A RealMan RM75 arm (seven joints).
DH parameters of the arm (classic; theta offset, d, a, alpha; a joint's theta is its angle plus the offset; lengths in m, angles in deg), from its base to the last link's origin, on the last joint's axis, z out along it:
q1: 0 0.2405 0 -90
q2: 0 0 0 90
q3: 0 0.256 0 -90
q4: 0 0 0 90
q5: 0 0.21 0 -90
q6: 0 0 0 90
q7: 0 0.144 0 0
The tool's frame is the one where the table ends.
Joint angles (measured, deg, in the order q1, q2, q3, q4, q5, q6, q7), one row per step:
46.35 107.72 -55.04 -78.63 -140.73 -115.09 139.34
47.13 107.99 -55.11 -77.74 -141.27 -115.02 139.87
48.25 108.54 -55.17 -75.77 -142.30 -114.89 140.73
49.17 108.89 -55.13 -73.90 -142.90 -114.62 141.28
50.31 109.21 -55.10 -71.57 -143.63 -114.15 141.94
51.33 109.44 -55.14 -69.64 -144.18 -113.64 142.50
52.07 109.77 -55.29 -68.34 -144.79 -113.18 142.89
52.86 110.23 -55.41 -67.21 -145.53 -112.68 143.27
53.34 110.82 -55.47 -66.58 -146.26 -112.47 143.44
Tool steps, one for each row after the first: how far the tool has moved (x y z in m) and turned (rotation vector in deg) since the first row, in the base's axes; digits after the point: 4 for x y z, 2 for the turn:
-0.0021 0.0019 -0.0032 -0.35 -0.03 -0.62
-0.0032 0.0043 -0.0099 -1.23 -0.03 -2.24
-0.0039 0.0065 -0.0152 -1.98 0.17 -3.47
-0.0048 0.0095 -0.0214 -2.76 0.29 -4.92
-0.0062 0.0123 -0.0265 -3.33 0.34 -5.95
-0.0074 0.0141 -0.0312 -3.74 0.17 -6.62
-0.0092 0.0159 -0.0364 -4.07 -0.06 -7.13
-0.0104 0.0162 -0.0413 -4.50 -0.31 -7.47

